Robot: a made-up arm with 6 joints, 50 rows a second.
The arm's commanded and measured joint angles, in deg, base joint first. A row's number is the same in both.
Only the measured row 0 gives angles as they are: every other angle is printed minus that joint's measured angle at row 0.
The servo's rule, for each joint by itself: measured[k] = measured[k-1] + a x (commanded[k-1-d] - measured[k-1]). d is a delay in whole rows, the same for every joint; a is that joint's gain. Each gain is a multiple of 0.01, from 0.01 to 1. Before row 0 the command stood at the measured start. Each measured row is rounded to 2 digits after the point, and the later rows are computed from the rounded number. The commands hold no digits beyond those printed.
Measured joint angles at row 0:
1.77 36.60 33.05 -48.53 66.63 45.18
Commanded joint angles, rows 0 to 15:
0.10 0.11 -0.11 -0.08 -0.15 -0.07
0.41 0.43 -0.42 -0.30 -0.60 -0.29
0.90 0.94 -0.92 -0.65 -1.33 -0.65
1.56 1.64 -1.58 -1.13 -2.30 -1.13
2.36 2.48 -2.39 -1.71 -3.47 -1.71
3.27 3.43 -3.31 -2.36 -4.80 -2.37
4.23 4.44 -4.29 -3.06 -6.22 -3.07
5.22 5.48 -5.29 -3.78 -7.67 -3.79
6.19 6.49 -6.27 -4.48 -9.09 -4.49
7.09 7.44 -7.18 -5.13 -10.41 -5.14
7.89 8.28 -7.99 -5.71 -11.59 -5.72
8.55 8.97 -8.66 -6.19 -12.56 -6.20
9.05 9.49 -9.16 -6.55 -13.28 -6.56
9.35 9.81 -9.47 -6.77 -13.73 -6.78
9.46 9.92 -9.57 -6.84 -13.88 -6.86
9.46 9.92 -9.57 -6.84 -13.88 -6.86
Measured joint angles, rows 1 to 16:
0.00 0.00 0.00 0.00 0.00 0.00
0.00 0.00 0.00 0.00 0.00 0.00
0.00 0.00 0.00 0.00 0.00 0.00
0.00 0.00 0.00 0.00 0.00 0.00
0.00 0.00 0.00 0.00 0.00 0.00
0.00 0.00 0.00 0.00 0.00 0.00
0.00 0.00 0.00 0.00 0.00 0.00
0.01 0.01 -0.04 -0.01 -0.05 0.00
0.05 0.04 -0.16 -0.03 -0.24 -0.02
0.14 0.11 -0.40 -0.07 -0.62 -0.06
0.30 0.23 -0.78 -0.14 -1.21 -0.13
0.53 0.41 -1.30 -0.25 -2.00 -0.24
0.83 0.65 -1.94 -0.40 -2.98 -0.39
1.20 0.95 -2.69 -0.59 -4.11 -0.58
1.64 1.31 -3.52 -0.81 -5.36 -0.80
2.14 1.72 -4.40 -1.07 -6.67 -1.06
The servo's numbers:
d 7
a 0.11 0.08 0.32 0.07 0.35 0.07

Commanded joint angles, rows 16 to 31:
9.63 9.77 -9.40 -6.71 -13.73 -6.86
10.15 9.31 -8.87 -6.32 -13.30 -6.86
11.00 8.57 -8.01 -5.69 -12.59 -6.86
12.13 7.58 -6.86 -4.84 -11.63 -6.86
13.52 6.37 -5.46 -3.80 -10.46 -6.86
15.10 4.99 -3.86 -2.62 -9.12 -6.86
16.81 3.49 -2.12 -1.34 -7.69 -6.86
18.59 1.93 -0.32 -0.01 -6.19 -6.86
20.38 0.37 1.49 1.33 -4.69 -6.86
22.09 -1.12 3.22 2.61 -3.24 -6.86
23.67 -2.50 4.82 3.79 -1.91 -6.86
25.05 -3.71 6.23 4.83 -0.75 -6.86
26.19 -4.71 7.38 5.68 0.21 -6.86
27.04 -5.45 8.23 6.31 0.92 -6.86
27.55 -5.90 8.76 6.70 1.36 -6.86
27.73 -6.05 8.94 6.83 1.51 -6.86
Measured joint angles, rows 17 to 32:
2.68 2.18 -5.29 -1.35 -7.98 -1.35
3.25 2.67 -6.15 -1.66 -9.24 -1.66
3.83 3.17 -6.95 -1.98 -10.40 -1.98
4.40 3.68 -7.66 -2.30 -11.41 -2.30
4.94 4.17 -8.24 -2.61 -12.22 -2.61
5.44 4.63 -8.67 -2.91 -12.80 -2.91
5.88 5.05 -8.96 -3.19 -13.18 -3.19
6.29 5.43 -9.10 -3.44 -13.37 -3.45
6.71 5.74 -9.03 -3.64 -13.35 -3.69
7.18 5.97 -8.70 -3.78 -13.08 -3.91
7.72 6.10 -8.11 -3.85 -12.57 -4.12
8.36 6.12 -7.26 -3.85 -11.83 -4.31
9.10 6.03 -6.17 -3.76 -10.88 -4.49
9.95 5.83 -4.87 -3.59 -9.76 -4.66
10.90 5.52 -3.41 -3.34 -8.51 -4.81
11.94 5.11 -1.84 -3.01 -7.17 -4.95

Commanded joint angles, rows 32 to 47:
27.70 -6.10 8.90 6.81 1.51 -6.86
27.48 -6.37 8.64 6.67 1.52 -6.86
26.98 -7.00 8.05 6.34 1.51 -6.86
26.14 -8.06 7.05 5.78 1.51 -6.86
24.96 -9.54 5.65 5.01 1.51 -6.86
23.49 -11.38 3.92 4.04 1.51 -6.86
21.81 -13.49 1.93 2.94 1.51 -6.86
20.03 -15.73 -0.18 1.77 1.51 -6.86
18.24 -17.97 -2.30 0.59 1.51 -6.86
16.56 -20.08 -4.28 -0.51 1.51 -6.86
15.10 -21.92 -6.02 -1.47 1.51 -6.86
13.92 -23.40 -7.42 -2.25 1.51 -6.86
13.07 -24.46 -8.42 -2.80 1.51 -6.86
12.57 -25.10 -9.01 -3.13 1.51 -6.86
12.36 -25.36 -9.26 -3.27 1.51 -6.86
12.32 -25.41 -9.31 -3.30 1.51 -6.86
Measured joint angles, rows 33 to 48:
13.06 4.61 -0.22 -2.62 -5.79 -5.08
14.23 4.04 1.39 -2.17 -4.43 -5.20
15.42 3.42 2.94 -1.68 -3.14 -5.32
16.60 2.77 4.36 -1.16 -1.97 -5.43
17.75 2.11 5.60 -0.64 -0.96 -5.53
18.83 1.47 6.61 -0.13 -0.15 -5.62
19.81 0.87 7.36 0.36 0.43 -5.71
20.68 0.31 7.85 0.81 0.81 -5.79
21.43 -0.22 8.10 1.22 1.06 -5.86
22.04 -0.76 8.08 1.58 1.22 -5.93
22.49 -1.34 7.75 1.87 1.32 -6.00
22.76 -2.00 7.08 2.09 1.39 -6.06
22.84 -2.75 6.07 2.23 1.43 -6.12
22.73 -3.61 4.75 2.28 1.46 -6.17
22.43 -4.58 3.17 2.24 1.48 -6.22
21.97 -5.65 1.42 2.12 1.49 -6.26

